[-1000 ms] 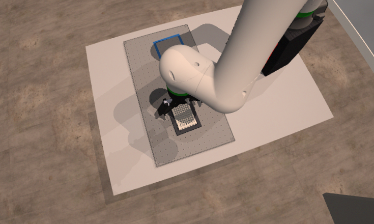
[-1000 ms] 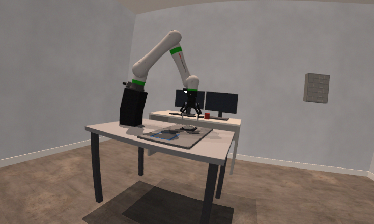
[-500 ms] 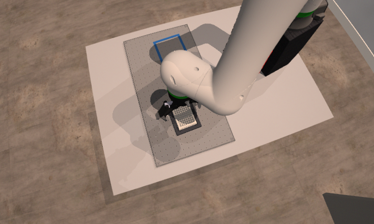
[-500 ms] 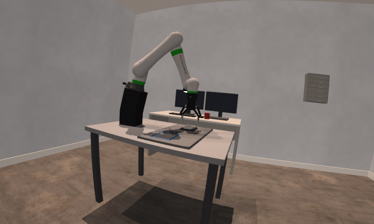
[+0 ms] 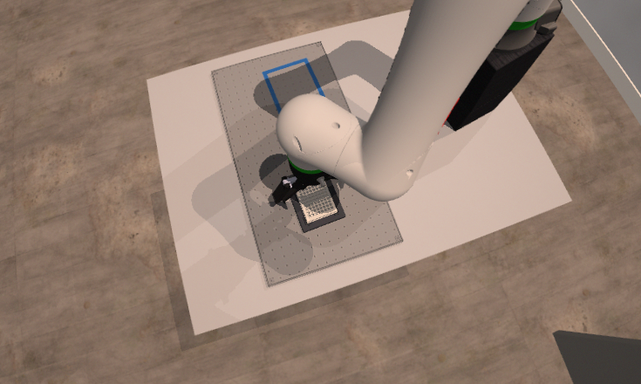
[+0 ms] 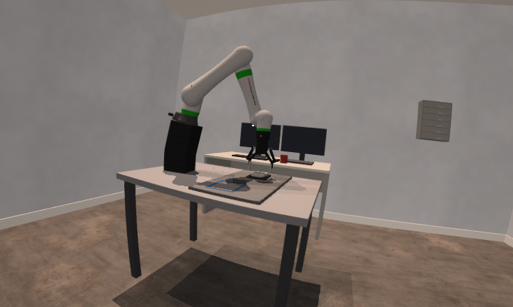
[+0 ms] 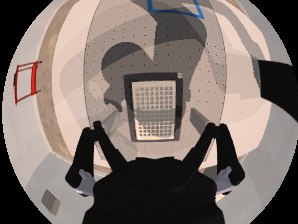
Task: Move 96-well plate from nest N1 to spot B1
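My gripper is now 3 cm above the white 96-well plate. Also, from my hand: dark plate nest N1: 4 cm below.
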